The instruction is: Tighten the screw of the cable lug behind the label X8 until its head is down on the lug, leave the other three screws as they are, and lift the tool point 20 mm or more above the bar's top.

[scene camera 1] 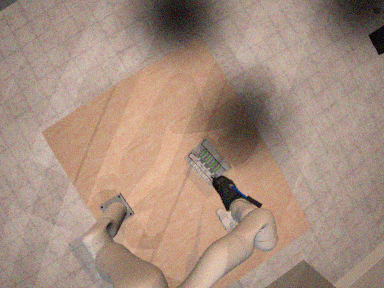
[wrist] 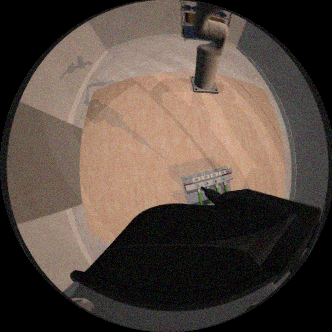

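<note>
The grey terminal block lies on the wooden table top. It carries a bar with a row of pale labels, whose text is too blurred to read, so X8 cannot be picked out. Green cables run back from the lugs. My black screwdriver has its tip over the block's right lower end in the scene view, and at the left-hand part of the lug row in the wrist view. Contact with a screw and the screw heads' heights cannot be told. The tool has no fingers.
The arm's base plate is bolted to the wooden table top. A shelf rack stands behind the base in the wrist view. Dark blurred patches cover parts of the scene view, one near the block's upper right.
</note>
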